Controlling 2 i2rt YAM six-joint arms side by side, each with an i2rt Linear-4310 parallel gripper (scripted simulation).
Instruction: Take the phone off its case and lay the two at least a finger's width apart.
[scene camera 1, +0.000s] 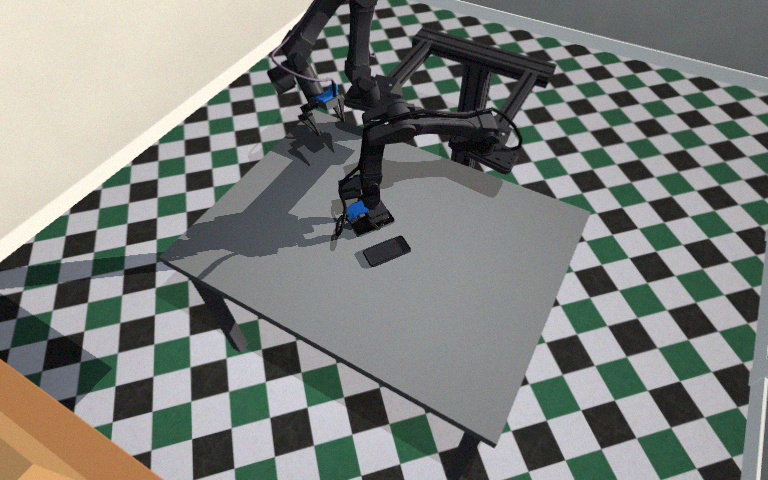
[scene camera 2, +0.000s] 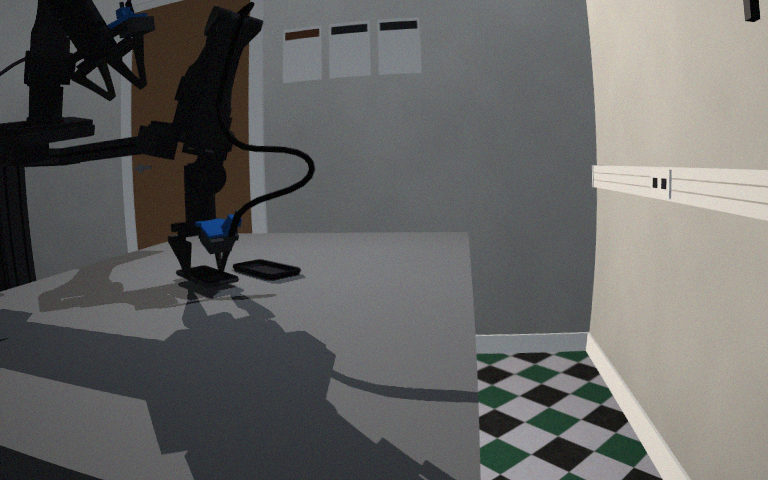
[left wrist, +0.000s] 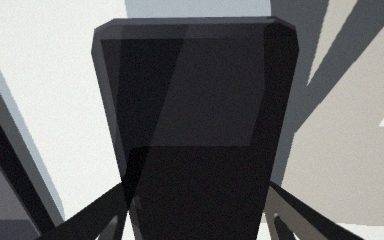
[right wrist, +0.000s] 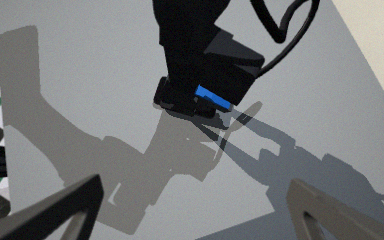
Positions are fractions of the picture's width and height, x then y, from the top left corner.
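You've got the left gripper (scene camera 2: 0.27, 0.58) at 0.90 m from the lens. A black phone (scene camera 2: 0.27, 0.58) is 0.87 m from the lens, and the right gripper (scene camera 2: 0.17, 0.19) is 0.78 m from the lens.
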